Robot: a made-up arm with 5 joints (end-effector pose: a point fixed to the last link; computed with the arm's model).
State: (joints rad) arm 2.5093 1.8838 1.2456 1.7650 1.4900
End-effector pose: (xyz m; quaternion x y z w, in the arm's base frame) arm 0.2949 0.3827 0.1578 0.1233 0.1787 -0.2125 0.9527
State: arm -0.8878 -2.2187 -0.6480 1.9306 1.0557
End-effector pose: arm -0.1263 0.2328 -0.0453 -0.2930 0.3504 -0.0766 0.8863
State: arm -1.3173 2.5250 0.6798 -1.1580 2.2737
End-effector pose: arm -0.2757 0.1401 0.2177 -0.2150 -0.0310 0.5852 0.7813
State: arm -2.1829 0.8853 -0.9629 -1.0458 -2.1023
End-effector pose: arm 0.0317 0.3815 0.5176 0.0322 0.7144 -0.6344 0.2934
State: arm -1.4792 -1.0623 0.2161 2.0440 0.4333
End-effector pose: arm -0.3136 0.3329 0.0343 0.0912 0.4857 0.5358 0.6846
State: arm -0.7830 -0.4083 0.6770 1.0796 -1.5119
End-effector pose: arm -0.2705 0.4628 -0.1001 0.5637 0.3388 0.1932 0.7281
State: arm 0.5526 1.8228 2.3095 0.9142 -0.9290
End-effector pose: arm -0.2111 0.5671 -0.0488 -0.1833 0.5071 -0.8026 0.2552
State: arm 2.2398 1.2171 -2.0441 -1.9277 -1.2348
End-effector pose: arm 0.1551 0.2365 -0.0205 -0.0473 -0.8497 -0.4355 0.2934
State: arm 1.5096 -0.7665 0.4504 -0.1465 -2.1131
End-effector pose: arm 0.2934 0.4962 0.2661 0.5484 -0.6842 0.4799 0.0287
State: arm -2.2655 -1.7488 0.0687 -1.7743 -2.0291
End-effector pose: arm -0.2509 0.2365 0.2842 -0.5109 -0.4521 -0.0619 0.7285
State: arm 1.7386 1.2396 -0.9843 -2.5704 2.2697
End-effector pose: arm 0.0954 0.3195 -0.0904 -0.2444 0.3615 -0.8630 0.2546
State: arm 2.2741 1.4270 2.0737 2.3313 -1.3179
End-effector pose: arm 0.1903 0.6012 0.1962 0.9428 0.2306 -0.0048 0.2406
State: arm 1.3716 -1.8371 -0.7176 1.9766 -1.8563
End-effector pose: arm 0.1287 0.4737 0.2367 0.6490 -0.1997 0.7013 0.2170
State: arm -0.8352 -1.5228 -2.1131 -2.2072 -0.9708
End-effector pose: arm 0.0813 0.4353 0.1549 0.6211 -0.4665 0.5986 0.1959
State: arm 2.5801 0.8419 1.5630 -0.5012 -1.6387
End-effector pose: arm 0.2039 0.6265 0.3038 0.2415 0.2312 -0.9130 0.2336
